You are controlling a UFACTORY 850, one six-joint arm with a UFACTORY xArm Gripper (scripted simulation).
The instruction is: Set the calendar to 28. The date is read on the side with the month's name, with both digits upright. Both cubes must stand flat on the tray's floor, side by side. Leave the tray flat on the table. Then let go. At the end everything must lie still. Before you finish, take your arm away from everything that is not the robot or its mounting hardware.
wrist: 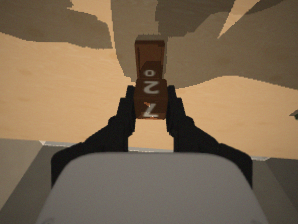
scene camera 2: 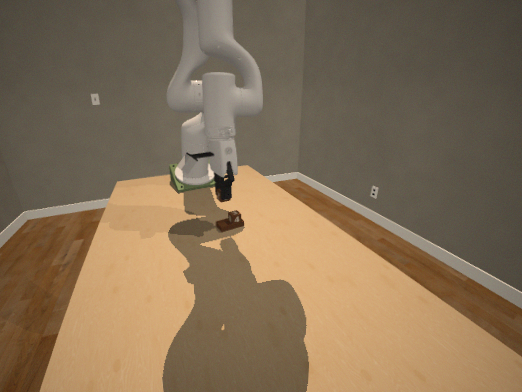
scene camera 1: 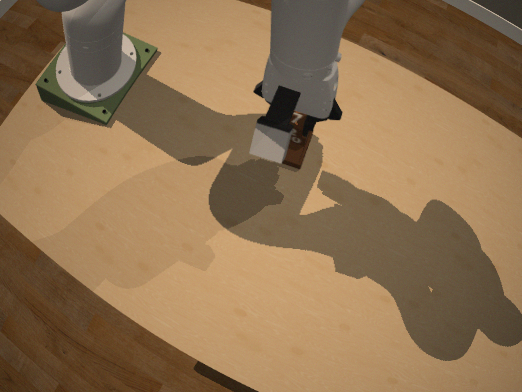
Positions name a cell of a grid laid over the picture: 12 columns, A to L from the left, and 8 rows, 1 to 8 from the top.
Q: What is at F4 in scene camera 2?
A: The gripper.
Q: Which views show the gripper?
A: The wrist view, scene camera 2 and scene camera 1: all of them.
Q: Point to a brown tray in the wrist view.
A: G2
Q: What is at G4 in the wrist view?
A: A brown cube.
